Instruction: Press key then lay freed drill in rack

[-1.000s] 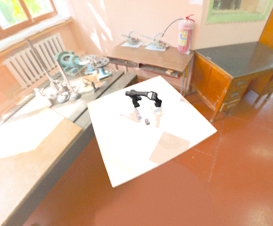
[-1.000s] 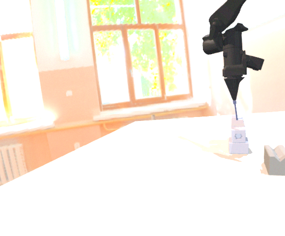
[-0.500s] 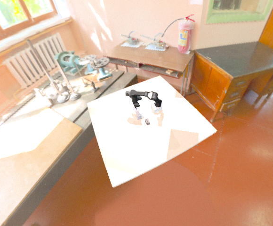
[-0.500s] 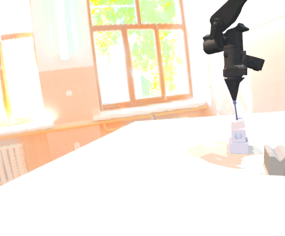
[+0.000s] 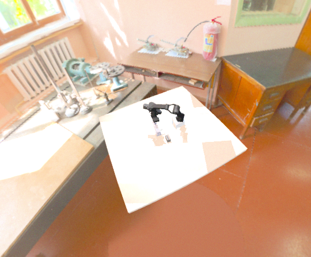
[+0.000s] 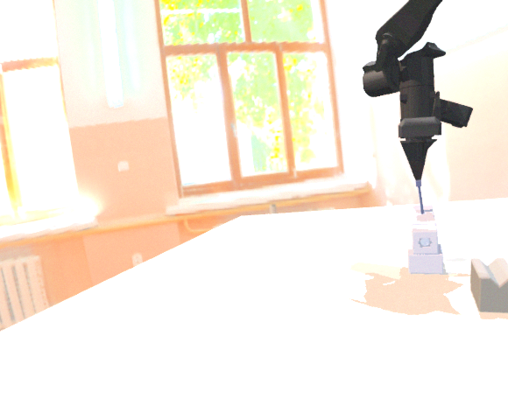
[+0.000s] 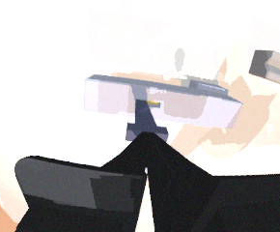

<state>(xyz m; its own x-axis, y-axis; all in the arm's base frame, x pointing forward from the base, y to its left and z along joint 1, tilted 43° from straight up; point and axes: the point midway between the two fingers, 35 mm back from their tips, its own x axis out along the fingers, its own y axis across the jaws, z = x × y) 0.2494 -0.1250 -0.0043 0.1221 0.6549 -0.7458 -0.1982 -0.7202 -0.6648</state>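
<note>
My gripper tip is 8 cm above the drill, 5 cm to the right of it and 1 cm short of it. The rest, counted from my gripper tip: holder block: 9 cm below, 3 cm to the left; grey v-notched rack: 21 cm to the left, 11 cm below, 4 cm behind.
</note>
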